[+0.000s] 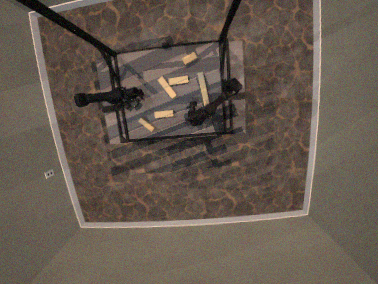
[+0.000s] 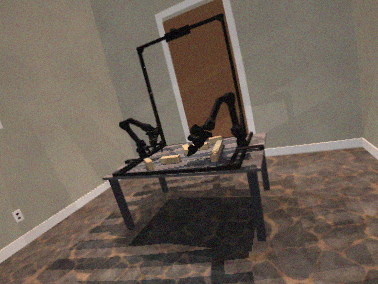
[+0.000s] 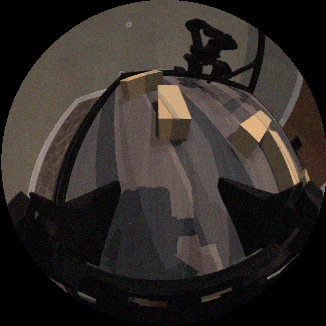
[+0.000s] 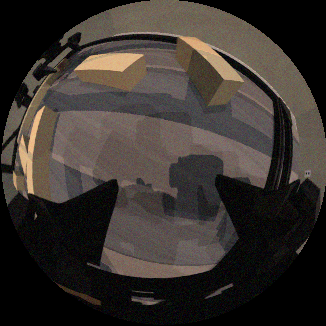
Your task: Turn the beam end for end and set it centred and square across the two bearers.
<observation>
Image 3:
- my left gripper
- my right gripper
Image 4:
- my right gripper
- pale beam: on the table
</observation>
